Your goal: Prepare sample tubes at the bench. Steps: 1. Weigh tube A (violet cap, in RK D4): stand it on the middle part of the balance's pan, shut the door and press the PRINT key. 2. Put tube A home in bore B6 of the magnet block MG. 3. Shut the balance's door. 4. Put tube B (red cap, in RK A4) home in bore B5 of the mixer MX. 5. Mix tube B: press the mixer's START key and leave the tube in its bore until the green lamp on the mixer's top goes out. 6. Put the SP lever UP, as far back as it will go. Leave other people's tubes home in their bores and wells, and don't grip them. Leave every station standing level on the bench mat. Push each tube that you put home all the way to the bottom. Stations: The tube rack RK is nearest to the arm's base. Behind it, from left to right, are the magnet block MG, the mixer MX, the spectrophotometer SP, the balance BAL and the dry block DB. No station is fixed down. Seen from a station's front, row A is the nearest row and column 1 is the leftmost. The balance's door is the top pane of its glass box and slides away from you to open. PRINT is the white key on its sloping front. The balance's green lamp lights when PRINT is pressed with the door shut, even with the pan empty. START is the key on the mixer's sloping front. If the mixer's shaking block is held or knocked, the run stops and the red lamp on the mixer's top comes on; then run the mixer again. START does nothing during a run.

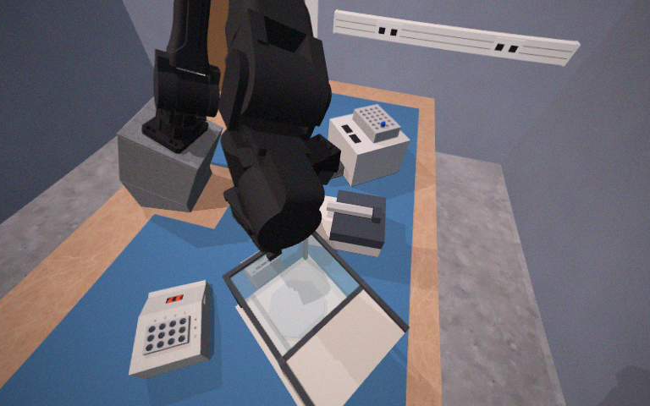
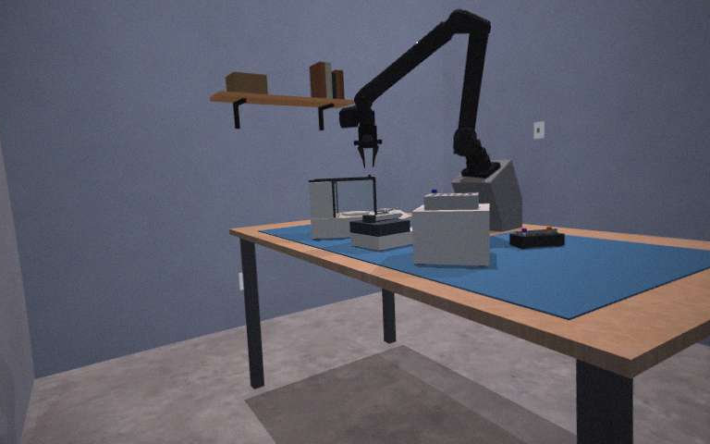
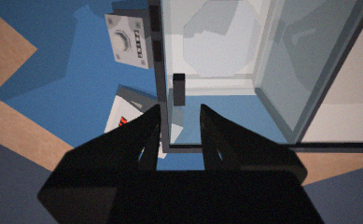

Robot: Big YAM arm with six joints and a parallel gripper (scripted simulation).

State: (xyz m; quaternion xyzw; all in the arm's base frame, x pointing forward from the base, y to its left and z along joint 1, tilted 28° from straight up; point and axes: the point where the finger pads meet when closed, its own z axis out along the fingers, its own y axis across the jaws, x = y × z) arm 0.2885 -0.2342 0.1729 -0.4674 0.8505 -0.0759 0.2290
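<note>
The balance door lies 4 cm below my hand, 2 cm ahead of it and 1 cm to the right of it. From my hand the other things lie so: dry block DB (22 cm below, 17 cm behind, 12 cm to the right); SP lever (23 cm to the left, 16 cm below, 8 cm ahead); white print key (18 cm below, 8 cm behind, 5 cm to the left).
</note>
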